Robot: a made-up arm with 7 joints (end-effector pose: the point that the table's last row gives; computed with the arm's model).
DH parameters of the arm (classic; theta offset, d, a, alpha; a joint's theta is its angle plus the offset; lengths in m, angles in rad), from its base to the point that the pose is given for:
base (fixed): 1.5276 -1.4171 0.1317 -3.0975
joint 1: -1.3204 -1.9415 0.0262 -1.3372
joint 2: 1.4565 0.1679 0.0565 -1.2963
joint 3: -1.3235 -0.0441 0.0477 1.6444
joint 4: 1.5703 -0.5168 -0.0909 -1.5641
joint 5: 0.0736 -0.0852 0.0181 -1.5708
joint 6: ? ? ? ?
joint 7: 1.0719 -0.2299 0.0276 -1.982
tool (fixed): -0.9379 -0.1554 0 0
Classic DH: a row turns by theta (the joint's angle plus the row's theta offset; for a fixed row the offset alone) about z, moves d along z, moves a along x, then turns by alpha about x.
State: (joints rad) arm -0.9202 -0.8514 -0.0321 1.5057 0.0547 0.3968 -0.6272
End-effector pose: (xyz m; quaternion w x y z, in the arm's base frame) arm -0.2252 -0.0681 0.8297 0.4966 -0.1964 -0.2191 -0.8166
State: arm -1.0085 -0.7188 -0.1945 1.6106 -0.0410 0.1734 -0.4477
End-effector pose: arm -0.2725 -0.0722 0.8102 0.4115 -0.2719 -0.1937 -0.8481
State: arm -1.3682 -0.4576 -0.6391 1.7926 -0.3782 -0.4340 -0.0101
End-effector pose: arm -0.4395 -0.1158 0.6897 0.3005 -0.4122 -0.1681 -0.8435
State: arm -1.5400 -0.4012 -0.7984 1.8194 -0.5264 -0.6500 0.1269
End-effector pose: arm -0.4839 -0.1700 0.6188 0.3155 -0.4467 -0.1723 -0.8193
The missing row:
joint 6: -0.9355 0.0923 0.1562 0.7391
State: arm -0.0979 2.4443 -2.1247 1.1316 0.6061 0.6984 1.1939
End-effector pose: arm 0.0540 1.0403 0.4046 0.4889 0.3959 -0.5856 0.5112
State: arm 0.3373 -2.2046 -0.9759 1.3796 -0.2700 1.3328 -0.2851
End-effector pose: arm -0.0143 0.6938 0.3200 0.5058 0.0791 0.6883 0.5141
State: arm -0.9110 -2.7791 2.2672 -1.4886 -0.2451 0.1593 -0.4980
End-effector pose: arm 0.0476 -0.0329 0.7375 0.1867 -0.6710 0.2899 -0.6564
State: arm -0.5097 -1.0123 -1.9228 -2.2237 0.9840 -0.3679 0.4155
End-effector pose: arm 0.0288 0.9201 0.1977 0.3275 -0.1528 -0.8691 0.3377
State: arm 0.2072 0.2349 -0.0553 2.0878 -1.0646 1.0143 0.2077
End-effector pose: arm 0.3113 0.1555 0.7255 0.2847 -0.4978 0.1016 -0.8129
